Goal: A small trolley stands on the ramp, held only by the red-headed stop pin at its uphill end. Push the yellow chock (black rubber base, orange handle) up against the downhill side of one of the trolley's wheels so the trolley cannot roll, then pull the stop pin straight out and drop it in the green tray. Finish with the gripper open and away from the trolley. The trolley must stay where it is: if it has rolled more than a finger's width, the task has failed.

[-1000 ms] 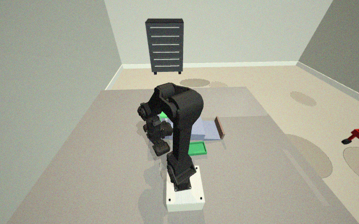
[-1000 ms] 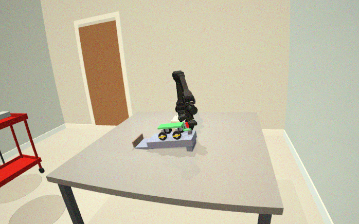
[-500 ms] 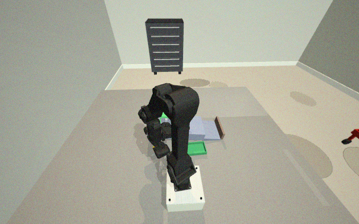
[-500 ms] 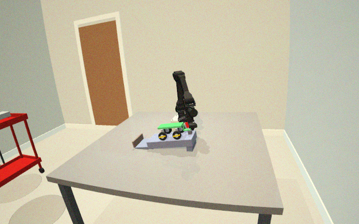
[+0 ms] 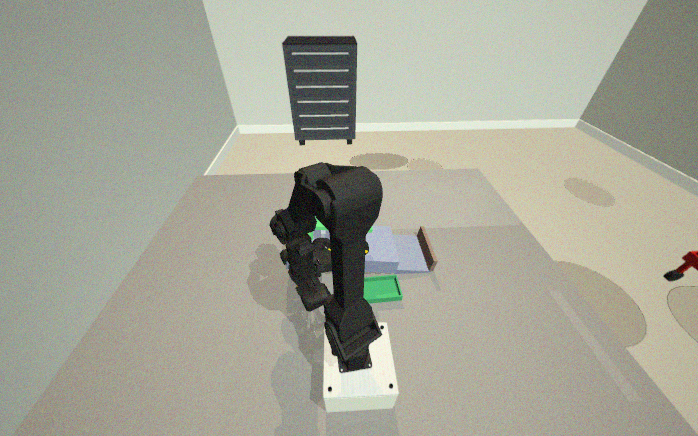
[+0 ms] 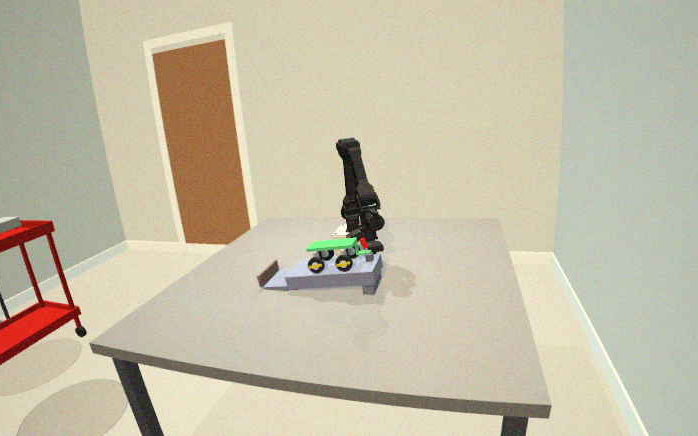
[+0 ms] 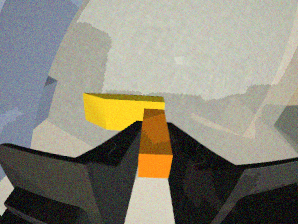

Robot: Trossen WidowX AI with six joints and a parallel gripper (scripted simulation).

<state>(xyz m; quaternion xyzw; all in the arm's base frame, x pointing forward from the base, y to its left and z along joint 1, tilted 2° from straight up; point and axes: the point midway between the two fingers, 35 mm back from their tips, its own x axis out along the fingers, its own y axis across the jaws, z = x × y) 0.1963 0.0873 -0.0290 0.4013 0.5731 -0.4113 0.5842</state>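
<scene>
The green tray lies 20 cm to the right of my gripper tip and 4 cm below it. Also, from my gripper tip: yellow chock (2 cm ahead, 1 cm to the left, 1 cm below); then grey-blue ramp (14 cm ahead, 12 cm to the right, 2 cm above); then red-headed stop pin (13 cm ahead, 11 cm above).
</scene>
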